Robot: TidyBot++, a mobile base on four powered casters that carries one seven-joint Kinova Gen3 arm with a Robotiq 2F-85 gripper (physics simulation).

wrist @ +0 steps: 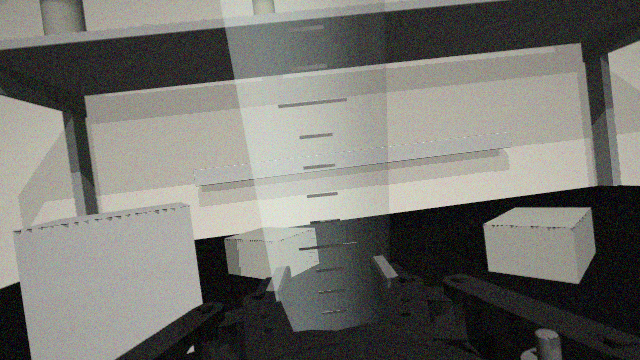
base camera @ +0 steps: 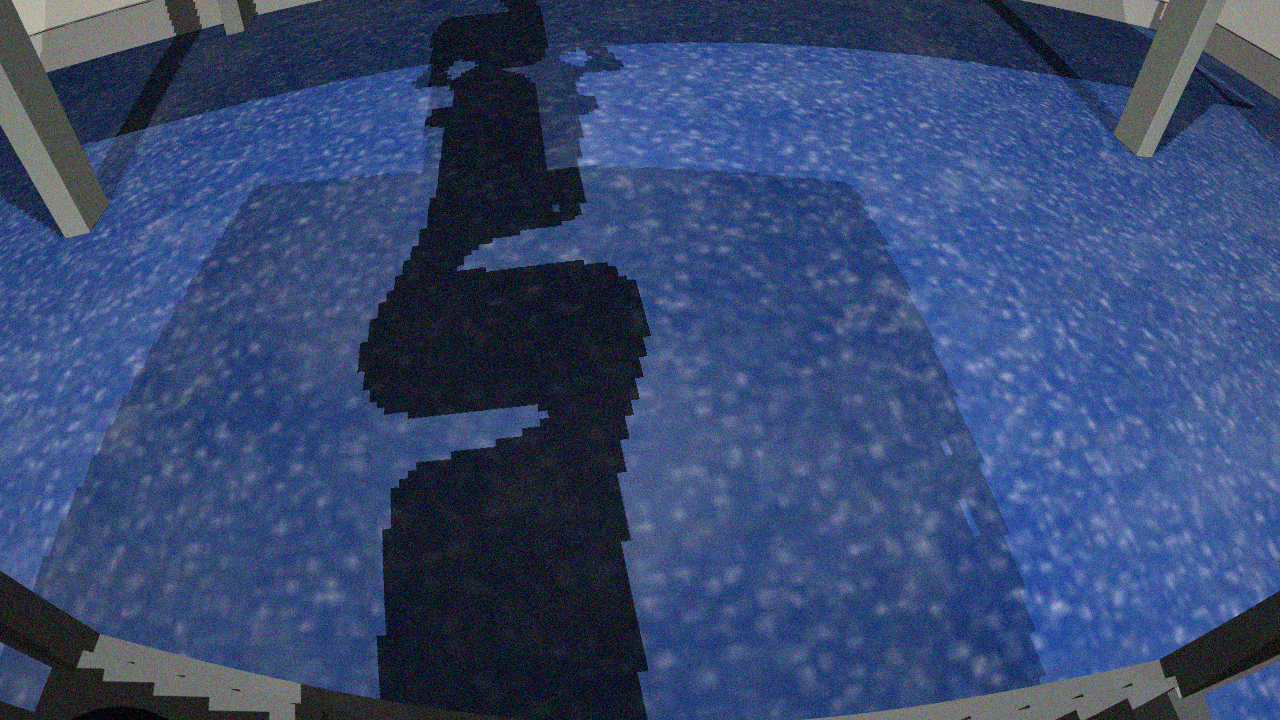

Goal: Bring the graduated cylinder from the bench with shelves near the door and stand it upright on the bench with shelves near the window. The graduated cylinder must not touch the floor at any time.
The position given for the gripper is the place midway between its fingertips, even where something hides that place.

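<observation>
The wrist view shows a graduated cylinder (wrist: 312, 92) and the gripper (wrist: 331, 279). In the base camera view the graduated cylinder is out of frame.
</observation>
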